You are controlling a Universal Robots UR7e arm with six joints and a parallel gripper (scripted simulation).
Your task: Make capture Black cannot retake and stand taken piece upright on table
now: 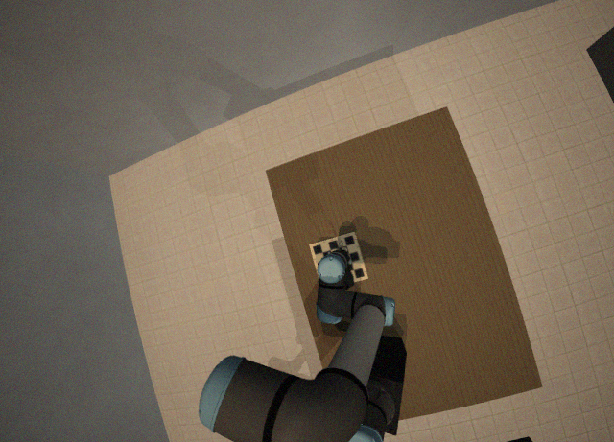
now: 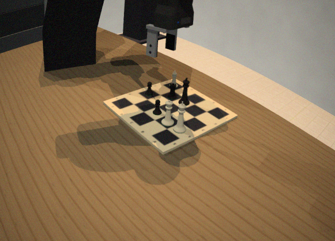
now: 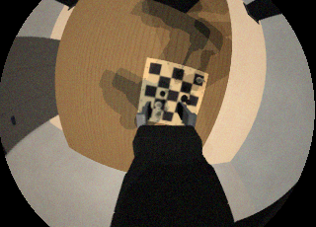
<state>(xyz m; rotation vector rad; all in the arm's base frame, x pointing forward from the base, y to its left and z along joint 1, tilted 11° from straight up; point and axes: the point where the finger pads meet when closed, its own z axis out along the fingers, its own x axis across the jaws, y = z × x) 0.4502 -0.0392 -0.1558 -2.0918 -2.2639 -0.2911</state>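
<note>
Right now the white queen is 13 cm below my hand, 4 cm ahead of it and 1 cm to the right of it. Also, from my hand: white king: 13 cm below, 7 cm ahead, 1 cm to the right; black rook: 14 cm below, 8 cm to the left, 3 cm behind; tall black piece: 13 cm below, 8 cm to the left, 1 cm ahead.
</note>
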